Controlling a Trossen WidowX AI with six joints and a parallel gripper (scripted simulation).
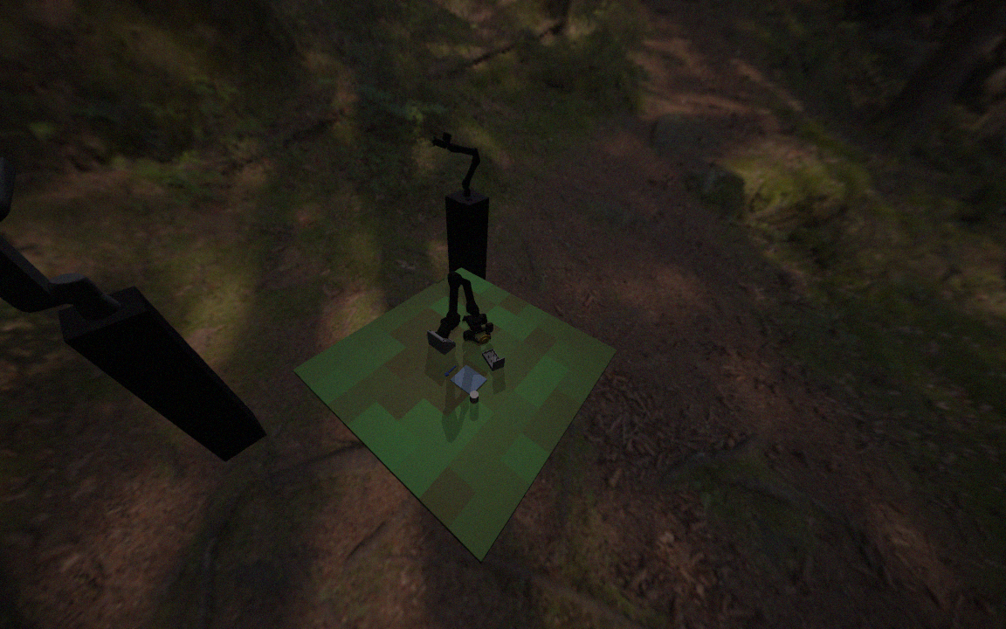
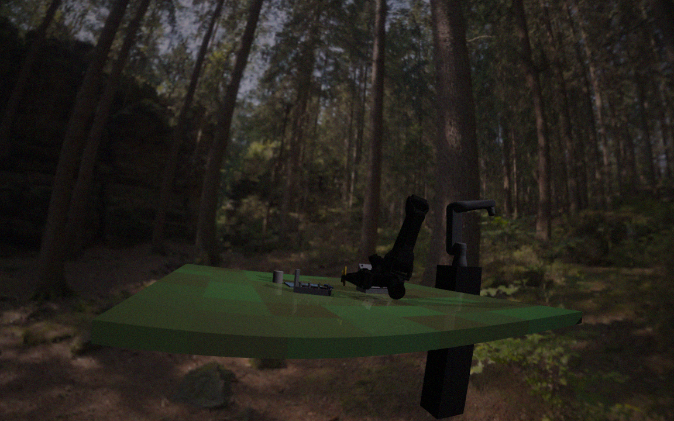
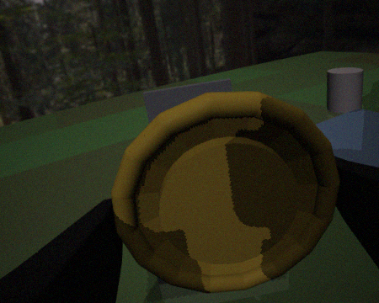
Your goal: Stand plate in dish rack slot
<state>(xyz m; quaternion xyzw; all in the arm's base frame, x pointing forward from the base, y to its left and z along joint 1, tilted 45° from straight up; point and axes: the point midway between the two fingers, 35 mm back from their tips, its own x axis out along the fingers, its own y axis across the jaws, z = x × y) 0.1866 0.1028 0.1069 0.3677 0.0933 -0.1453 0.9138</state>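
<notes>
Right now the dish rack is 90 mm ahead of my gripper tip, 50 mm below it and 30 mm to the right of it. The rest, counted from my gripper tip: blue mat: 220 mm to the right, 90 mm ahead, 70 mm below; then yellow plate: 10 mm behind; then small cup: 290 mm to the right, 190 mm ahead, 50 mm below.
</notes>
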